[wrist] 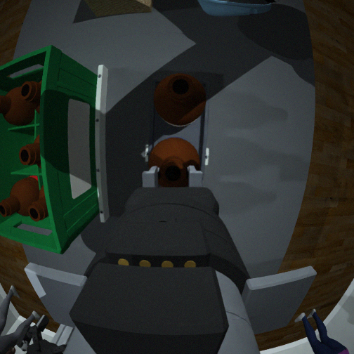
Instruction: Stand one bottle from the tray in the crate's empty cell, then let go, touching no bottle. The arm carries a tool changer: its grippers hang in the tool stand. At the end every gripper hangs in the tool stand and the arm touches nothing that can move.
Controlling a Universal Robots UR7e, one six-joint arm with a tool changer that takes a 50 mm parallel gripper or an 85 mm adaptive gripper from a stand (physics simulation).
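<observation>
My gripper is shut on the neck of a brown bottle, one pale finger on each side of it. This bottle stands upright at the near end of the dark tray. A second brown bottle stands upright at the tray's far end, apart from the fingers. The green crate is at the left, partly cut off by the view's edge. Several brown bottles stand in it, among them one at the back and one at the front. I cannot tell which cell is empty. The tool stand cannot be made out clearly.
A pale upright bar runs along the crate's right side, between crate and tray. A blue bowl and a tan block are at the far edge. Grey plates flank the arm. Dark mechanical parts show at bottom left.
</observation>
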